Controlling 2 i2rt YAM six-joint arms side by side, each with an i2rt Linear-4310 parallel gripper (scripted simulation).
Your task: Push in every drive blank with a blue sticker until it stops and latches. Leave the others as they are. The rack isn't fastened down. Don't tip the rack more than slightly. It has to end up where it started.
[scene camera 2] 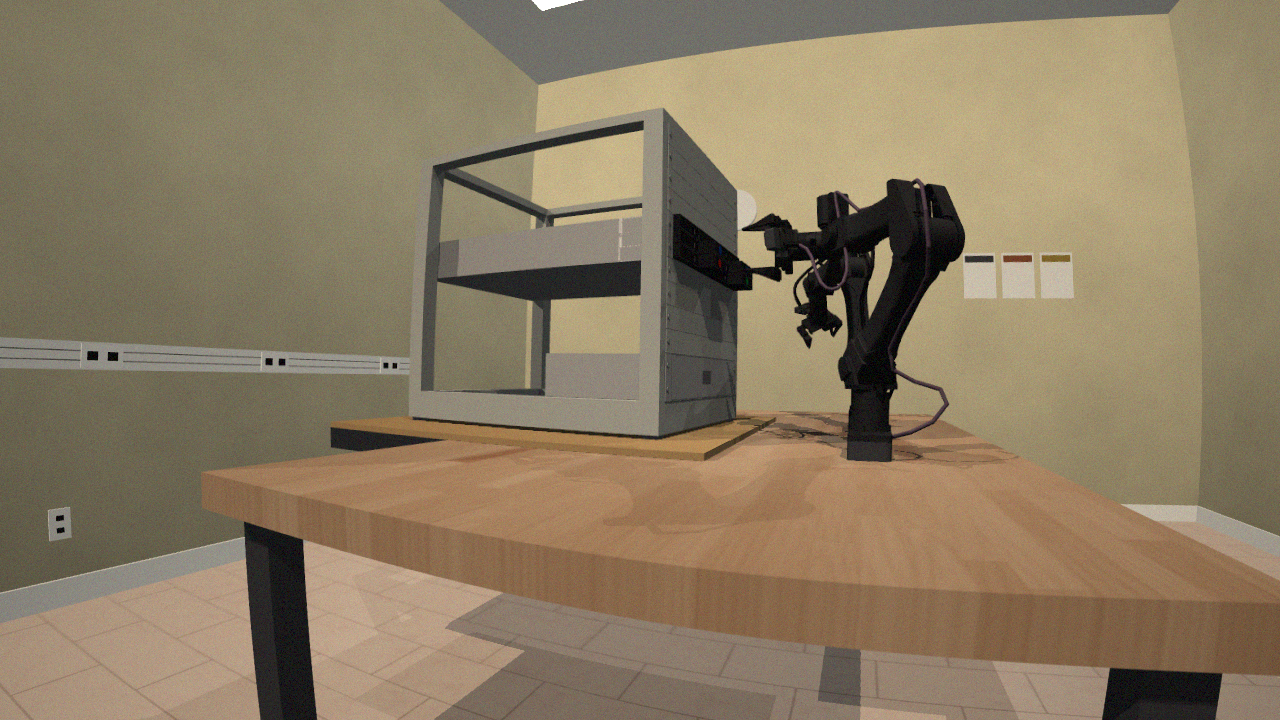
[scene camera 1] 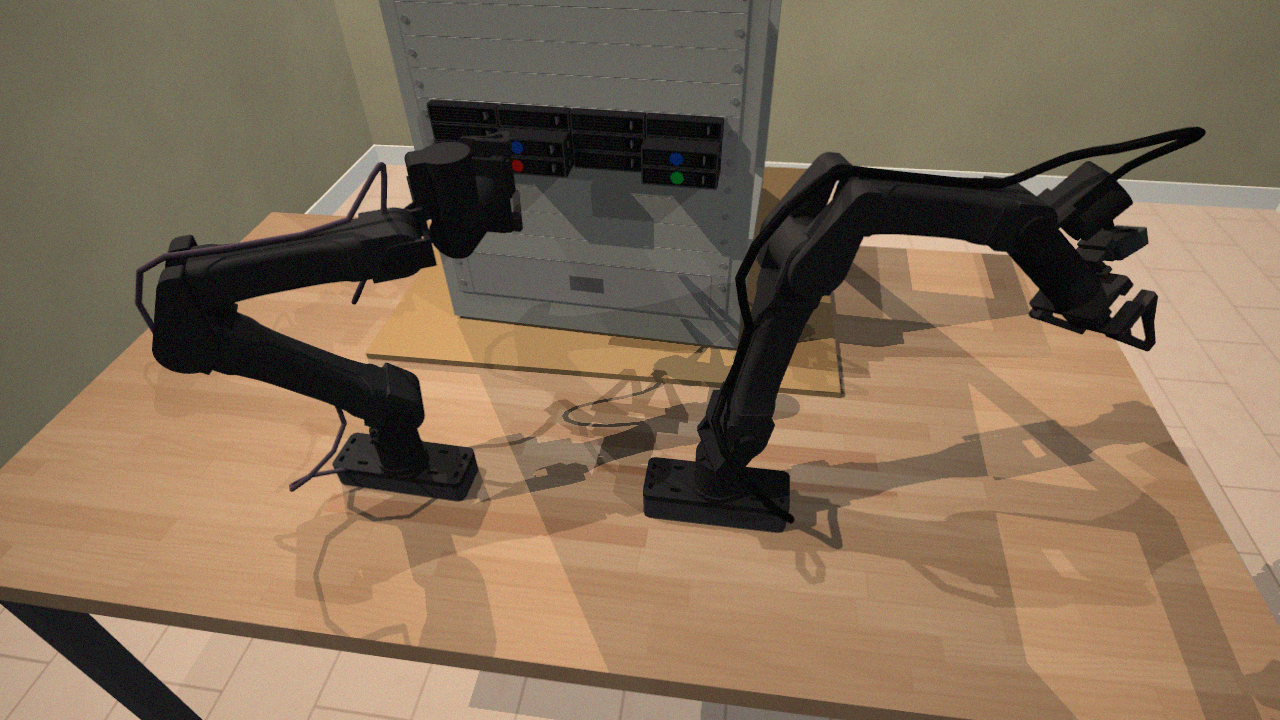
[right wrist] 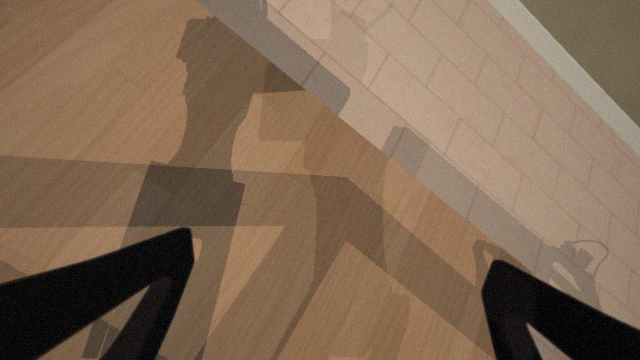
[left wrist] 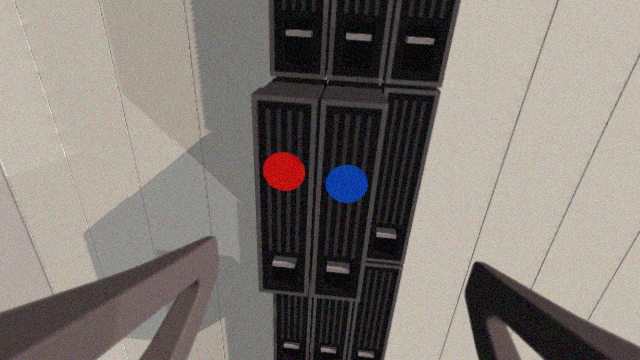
Labels:
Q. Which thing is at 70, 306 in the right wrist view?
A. My right gripper.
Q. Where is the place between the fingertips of my left gripper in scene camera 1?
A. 510, 162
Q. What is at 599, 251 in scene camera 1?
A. A grey rack.

